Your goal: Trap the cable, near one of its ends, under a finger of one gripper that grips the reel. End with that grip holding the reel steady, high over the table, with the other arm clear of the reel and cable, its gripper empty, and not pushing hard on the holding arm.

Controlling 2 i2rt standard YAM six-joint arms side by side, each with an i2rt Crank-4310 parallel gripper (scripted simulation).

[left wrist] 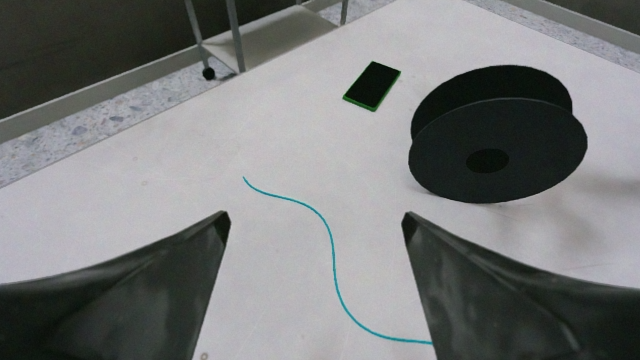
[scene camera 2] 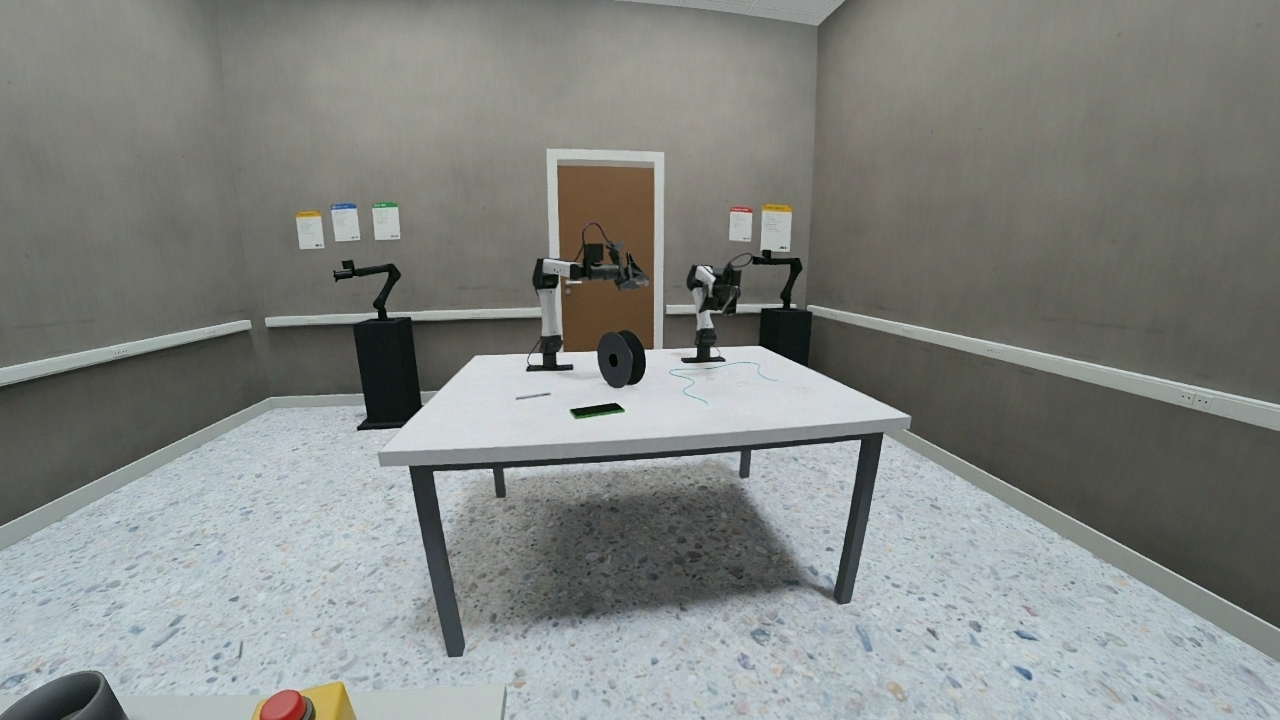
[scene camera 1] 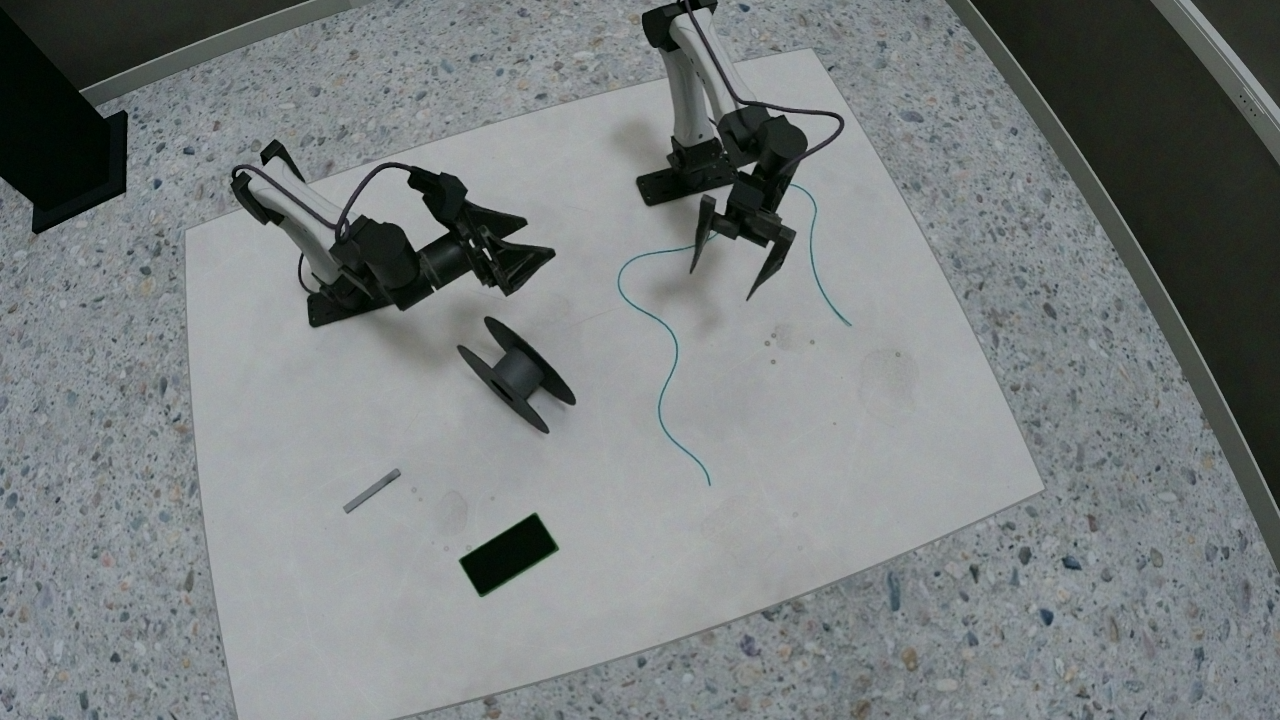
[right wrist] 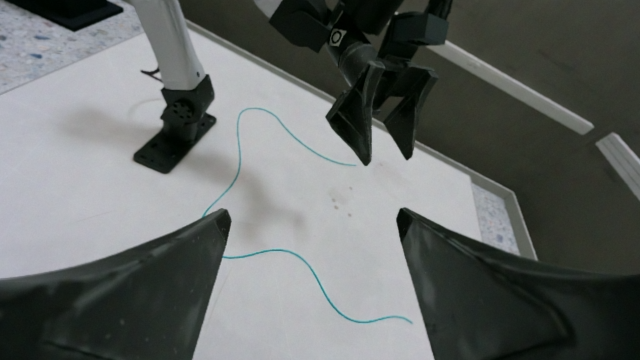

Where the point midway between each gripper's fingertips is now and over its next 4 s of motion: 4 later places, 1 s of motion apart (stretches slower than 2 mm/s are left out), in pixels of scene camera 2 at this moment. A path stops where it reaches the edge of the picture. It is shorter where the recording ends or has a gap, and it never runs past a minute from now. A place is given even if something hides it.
My left gripper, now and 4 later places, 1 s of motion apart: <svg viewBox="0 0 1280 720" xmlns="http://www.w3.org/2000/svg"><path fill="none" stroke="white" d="M709 313L743 343L754 361L757 372L758 373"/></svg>
My right gripper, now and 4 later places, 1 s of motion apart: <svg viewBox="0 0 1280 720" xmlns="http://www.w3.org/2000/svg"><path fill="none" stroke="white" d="M644 282L691 309L694 316L676 311L660 315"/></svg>
